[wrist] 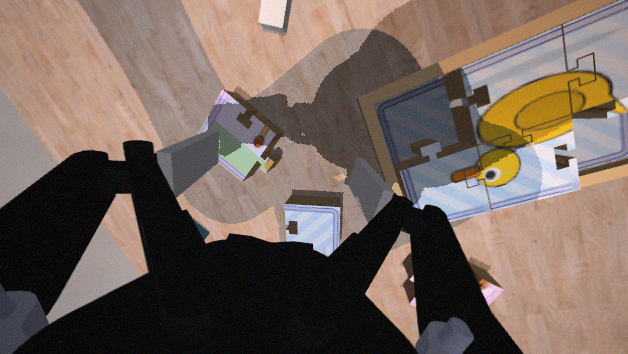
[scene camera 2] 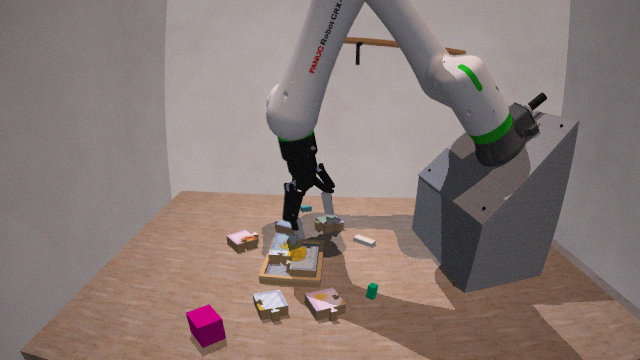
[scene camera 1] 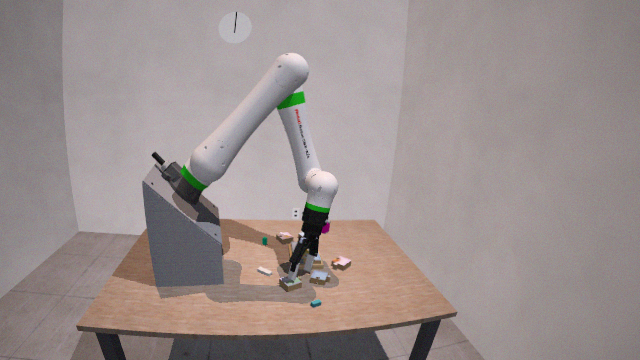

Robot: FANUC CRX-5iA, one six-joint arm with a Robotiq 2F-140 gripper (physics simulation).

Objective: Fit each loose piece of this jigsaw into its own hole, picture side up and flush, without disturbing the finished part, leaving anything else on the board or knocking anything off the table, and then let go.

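Observation:
My gripper (scene camera 1: 301,269) (scene camera 2: 312,220) (wrist: 288,159) is open and empty, low over the table; one finger overlaps the edge of the green-and-lilac piece (scene camera 1: 291,285) (scene camera 2: 329,225) (wrist: 245,156) in the wrist view, the other is beside the framed board (scene camera 2: 290,281) (wrist: 492,47). The finished duck part (scene camera 2: 298,254) (wrist: 540,110) sits in the board, with open holes at two corners. A blue striped piece (scene camera 1: 320,276) (scene camera 2: 283,227) (wrist: 315,222) lies beside the board, partly hidden in the wrist view. Loose pink (scene camera 1: 342,263) (scene camera 2: 242,240), striped (scene camera 2: 270,302) and sun (scene camera 2: 325,302) pieces lie around it.
A white block (scene camera 1: 264,271) (scene camera 2: 364,240) (wrist: 274,14) lies between the board and the grey robot base (scene camera 1: 185,240) (scene camera 2: 515,225). A teal block (scene camera 1: 316,303) (scene camera 2: 306,208), a green block (scene camera 1: 265,241) (scene camera 2: 372,290) and a magenta cube (scene camera 1: 325,227) (scene camera 2: 206,325) are on the table.

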